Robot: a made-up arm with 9 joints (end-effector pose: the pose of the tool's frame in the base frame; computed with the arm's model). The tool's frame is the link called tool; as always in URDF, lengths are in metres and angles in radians.
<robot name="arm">
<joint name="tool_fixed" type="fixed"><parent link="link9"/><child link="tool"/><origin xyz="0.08 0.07 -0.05" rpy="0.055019 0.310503 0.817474"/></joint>
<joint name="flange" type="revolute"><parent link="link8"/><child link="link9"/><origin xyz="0.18 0.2 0.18" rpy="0 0 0"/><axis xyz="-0.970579 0.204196 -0.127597"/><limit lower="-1.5" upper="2.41" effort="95" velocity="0.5"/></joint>
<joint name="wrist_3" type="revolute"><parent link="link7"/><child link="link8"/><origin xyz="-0.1 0.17 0.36" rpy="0 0 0"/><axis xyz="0 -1 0"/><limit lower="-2.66" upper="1.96" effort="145" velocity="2.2"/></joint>
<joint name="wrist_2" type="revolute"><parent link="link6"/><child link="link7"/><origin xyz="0.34 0.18 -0.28" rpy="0 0 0"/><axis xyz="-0.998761 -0.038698 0.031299"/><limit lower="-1.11" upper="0.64" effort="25" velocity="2.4"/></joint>
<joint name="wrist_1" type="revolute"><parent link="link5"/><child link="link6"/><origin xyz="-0.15 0.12 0.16" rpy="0 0 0"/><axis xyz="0 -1 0"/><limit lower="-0.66" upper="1.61" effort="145" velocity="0.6"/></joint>
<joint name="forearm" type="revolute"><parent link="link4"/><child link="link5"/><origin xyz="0.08 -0.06 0.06" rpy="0 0 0"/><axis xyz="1 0 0"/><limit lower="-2.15" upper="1.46" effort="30" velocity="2.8"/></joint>
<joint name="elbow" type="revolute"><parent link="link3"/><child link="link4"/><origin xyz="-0.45 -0.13 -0.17" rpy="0 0 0"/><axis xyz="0.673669 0.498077 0.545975"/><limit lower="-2.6" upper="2.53" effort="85" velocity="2"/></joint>
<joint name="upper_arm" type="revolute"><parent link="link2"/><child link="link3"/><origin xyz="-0.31 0.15 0.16" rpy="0 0 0"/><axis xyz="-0.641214 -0.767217 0.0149"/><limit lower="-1.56" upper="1.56" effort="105" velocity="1"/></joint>
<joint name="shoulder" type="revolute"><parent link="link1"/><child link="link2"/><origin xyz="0.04 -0.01 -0.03" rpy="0 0 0"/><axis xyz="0 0 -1"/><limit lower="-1.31" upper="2.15" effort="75" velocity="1.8"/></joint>
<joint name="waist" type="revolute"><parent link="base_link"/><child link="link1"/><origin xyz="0.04 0.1 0.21" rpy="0 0 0"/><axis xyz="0 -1 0"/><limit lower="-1.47" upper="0.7" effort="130" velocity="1.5"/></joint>
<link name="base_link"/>
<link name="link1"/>
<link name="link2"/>
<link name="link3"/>
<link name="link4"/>
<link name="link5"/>
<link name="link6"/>
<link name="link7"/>
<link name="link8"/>
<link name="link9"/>
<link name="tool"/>
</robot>
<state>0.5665 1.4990 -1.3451 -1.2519 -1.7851 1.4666 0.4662 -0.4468 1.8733</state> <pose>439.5 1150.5 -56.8 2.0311 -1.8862 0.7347</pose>
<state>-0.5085 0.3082 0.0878 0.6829 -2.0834 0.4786 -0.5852 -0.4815 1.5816</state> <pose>-629.4 785.4 32.1 2.6710 -1.4787 -0.7133</pose>
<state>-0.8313 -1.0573 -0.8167 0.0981 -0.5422 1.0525 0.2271 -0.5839 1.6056</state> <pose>36.1 74.9 1176.4 -1.5242 0.8011 1.7946</pose>
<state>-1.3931 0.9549 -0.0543 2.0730 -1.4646 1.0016 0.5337 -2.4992 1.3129</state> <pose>99.5 1343.9 621.8 -0.1116 -2.0720 -1.3060</pose>
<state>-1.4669 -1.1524 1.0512 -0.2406 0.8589 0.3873 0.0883 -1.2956 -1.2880</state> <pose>277.3 -301.0 1070.3 2.5031 0.7690 0.9791</pose>
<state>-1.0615 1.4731 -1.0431 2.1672 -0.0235 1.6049 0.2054 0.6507 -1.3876</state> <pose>-304.6 175.5 814.8 -0.6236 -1.8656 -1.1989</pose>
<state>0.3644 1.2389 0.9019 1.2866 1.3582 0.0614 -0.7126 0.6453 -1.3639</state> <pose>-392.9 -196.0 115.8 -1.3629 2.5022 0.3452</pose>
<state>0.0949 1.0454 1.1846 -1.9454 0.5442 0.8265 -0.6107 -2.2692 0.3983</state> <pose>349.0 364.0 -109.1 -0.8413 0.7349 -1.4560</pose>
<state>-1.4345 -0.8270 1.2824 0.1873 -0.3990 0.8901 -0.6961 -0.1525 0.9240</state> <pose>-280.3 -139.0 1055.2 -0.5000 -0.2366 1.5437</pose>
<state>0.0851 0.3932 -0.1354 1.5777 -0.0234 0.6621 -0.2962 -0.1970 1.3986</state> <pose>-87.8 142.4 717.5 0.1640 0.4138 1.2134</pose>
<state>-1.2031 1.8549 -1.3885 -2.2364 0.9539 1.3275 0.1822 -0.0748 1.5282</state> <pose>1244.8 290.3 -288.5 1.6669 -0.9916 1.3979</pose>
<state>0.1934 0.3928 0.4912 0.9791 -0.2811 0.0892 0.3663 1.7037 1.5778</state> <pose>-668.4 1000.3 295.4 -1.1961 -0.7078 -0.7055</pose>
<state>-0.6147 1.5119 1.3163 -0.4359 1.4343 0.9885 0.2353 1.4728 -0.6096</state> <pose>24.5 1512.0 -170.1 -2.3036 -1.5553 1.4225</pose>
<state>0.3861 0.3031 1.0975 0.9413 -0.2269 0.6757 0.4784 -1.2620 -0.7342</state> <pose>-27.8 945.6 -121.5 -0.2298 0.0219 0.4994</pose>
